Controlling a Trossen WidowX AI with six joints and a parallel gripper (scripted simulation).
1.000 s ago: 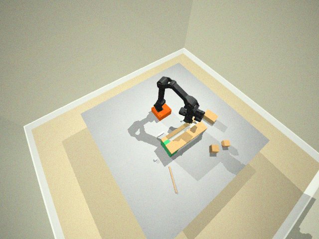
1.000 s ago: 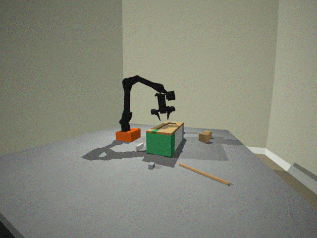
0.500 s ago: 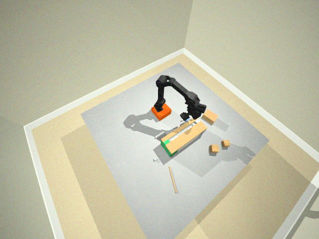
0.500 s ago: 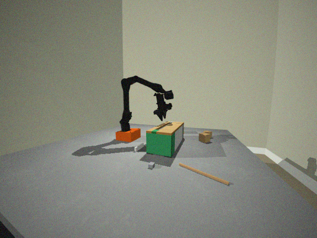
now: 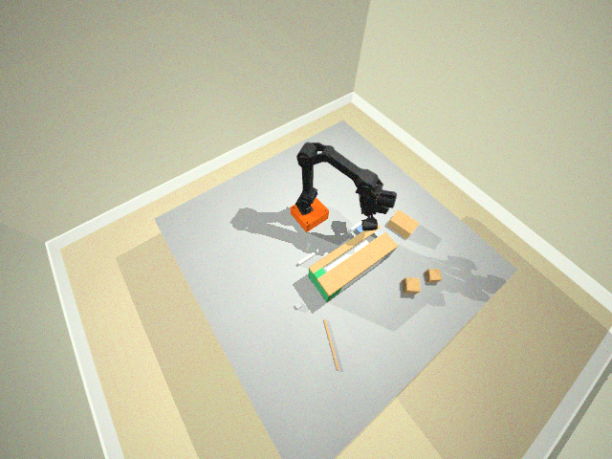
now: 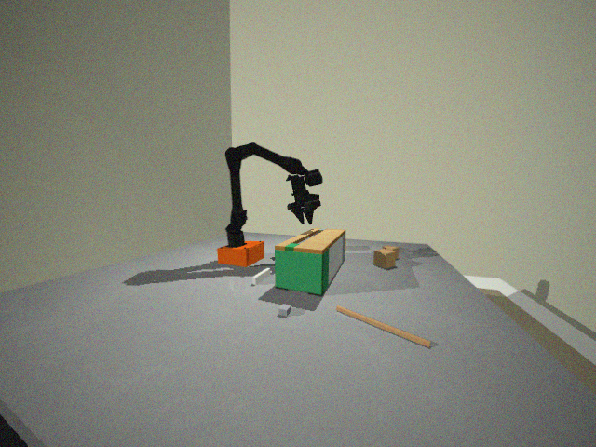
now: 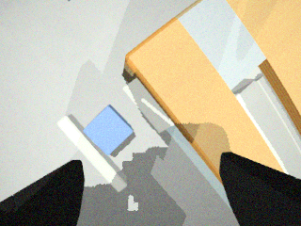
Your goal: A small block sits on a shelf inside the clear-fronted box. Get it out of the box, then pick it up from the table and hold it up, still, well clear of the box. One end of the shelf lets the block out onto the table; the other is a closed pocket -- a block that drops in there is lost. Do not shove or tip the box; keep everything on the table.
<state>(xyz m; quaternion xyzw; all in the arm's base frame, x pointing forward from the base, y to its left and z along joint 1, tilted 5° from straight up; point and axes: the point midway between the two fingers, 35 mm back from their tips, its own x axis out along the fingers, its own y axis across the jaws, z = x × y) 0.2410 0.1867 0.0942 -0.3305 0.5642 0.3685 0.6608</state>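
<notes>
The blue block lies 20 mm behind my gripper tip, 10 mm to the left of it and 130 mm below it. Round my gripper tip: grey block (150 mm ahead, 440 mm to the right, 140 mm below); then tan block (60 mm ahead, 210 mm to the left, 120 mm below); then box (70 mm ahead, 140 mm to the right, 90 mm below).
</notes>
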